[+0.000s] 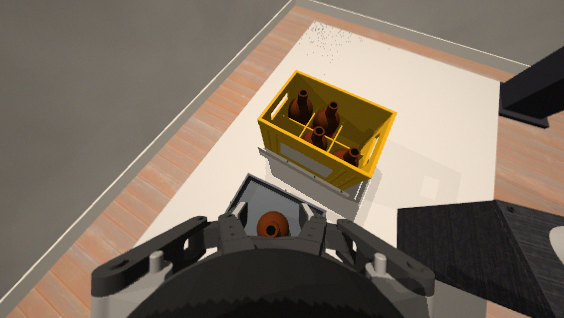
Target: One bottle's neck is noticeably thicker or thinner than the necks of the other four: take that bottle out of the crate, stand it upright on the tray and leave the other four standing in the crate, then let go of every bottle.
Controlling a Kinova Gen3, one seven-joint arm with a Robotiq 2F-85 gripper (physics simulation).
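Places are measured from the arm's base along level axes (x ahead, y left, z up), in metres.
Where they show: gripper, fingertip midpoint: (273, 211).
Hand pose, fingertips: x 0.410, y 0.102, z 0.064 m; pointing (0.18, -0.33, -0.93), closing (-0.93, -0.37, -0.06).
Each offset is from my fingertips to the top centre of the thing. "spot": to the spot under its first point. Level surfaces: height alone.
A brown bottle @(0.001 m ahead, 0.030 m left, 0.142 m down) (273, 222) stands upright on the grey tray @(spot: 0.101 m ahead, 0.017 m right, 0.297 m down) (250, 196), seen from above between and below my fingers. My gripper (273, 211) is open and holds nothing; it is above the bottle, apart from it. The yellow crate @(0.023 m back, 0.246 m right, 0.127 m down) (325, 159) stands beyond the tray. Four brown bottles stand in it: one at the back left (301, 109), one at the back middle (327, 119), one at the front middle (318, 136) and one at the front right (352, 156). The lower parts of the front ones are hidden by the crate's wall.
A low grey strip @(spot: 0.018 m back, 0.141 m right, 0.279 m down) (302, 172) runs between the crate and the tray. A large dark block (455, 235) is at the right, and a black beam-like object (535, 92) is at the upper right. The white mat @(0.302 m down) (400, 95) lies on a wooden table top (195, 125).
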